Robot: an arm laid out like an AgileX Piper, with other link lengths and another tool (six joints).
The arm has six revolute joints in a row. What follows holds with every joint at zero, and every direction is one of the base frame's. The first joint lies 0.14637 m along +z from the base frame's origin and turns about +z. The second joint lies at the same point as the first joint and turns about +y. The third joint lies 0.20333 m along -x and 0.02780 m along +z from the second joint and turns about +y. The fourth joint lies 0.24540 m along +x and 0.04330 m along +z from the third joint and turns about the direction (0.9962, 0, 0.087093). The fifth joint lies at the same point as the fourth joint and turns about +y. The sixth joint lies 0.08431 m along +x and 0.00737 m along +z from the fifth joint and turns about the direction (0.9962, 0, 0.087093). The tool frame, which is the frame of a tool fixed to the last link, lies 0.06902 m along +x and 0.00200 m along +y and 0.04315 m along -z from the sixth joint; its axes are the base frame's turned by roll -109.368, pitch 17.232 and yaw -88.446 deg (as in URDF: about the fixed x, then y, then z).
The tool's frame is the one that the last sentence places.
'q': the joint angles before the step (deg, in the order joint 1, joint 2, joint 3, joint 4, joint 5, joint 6). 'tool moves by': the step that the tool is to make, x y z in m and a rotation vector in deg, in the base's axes. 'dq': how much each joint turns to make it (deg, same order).
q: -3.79, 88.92, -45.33, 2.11, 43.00, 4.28
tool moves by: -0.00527, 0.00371, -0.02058, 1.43, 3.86, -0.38
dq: 0.00, 5.54, 0.10, 1.77, -1.67, -0.86
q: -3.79, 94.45, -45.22, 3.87, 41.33, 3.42
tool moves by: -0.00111, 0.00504, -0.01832, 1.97, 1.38, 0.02
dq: 0.00, 4.74, 0.06, 3.30, -3.14, -2.64
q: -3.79, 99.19, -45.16, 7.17, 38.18, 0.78
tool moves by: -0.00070, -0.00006, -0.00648, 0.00, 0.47, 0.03
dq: 0.00, 1.63, 0.00, 0.14, -1.15, -0.23
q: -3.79, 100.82, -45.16, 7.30, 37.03, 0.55
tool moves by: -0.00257, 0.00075, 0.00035, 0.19, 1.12, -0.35
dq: 0.00, 0.17, -0.06, 0.01, 0.99, 0.43
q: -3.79, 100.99, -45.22, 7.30, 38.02, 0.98
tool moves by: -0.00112, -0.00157, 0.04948, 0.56, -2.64, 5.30
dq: 0.08, -11.66, -0.83, 0.00, 10.35, -4.30
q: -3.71, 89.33, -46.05, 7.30, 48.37, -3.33
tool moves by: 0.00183, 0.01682, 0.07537, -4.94, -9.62, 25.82
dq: 11.12, -15.28, -5.09, -4.69, 11.74, -11.76
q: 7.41, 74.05, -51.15, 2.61, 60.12, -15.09
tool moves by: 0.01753, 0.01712, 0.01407, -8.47, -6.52, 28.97
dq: 11.44, -0.75, -2.05, -5.92, -1.72, -16.35
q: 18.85, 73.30, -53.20, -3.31, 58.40, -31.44
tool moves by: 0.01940, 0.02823, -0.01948, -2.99, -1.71, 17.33
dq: 6.76, 6.15, -0.50, -0.48, -6.65, -10.51
